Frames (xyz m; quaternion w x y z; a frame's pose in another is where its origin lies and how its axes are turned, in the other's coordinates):
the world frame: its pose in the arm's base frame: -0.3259 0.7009 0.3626 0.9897 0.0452 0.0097 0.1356
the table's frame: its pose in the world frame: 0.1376 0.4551 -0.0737 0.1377 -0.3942 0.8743 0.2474
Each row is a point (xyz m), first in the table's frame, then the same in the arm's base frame.
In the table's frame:
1: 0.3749 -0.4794 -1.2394
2: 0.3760 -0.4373 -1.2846
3: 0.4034 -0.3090 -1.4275
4: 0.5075 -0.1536 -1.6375
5: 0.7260 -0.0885 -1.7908
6: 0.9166 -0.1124 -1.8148
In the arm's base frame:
1: 0.0797 0.0076 0.9403
2: 0.0482 -0.0074 0.9914
3: -0.0583 -0.0739 1.1392
4: -0.2164 -0.2287 1.3128
5: -0.3573 -0.4613 1.3518
6: -0.4240 -0.6230 1.2688

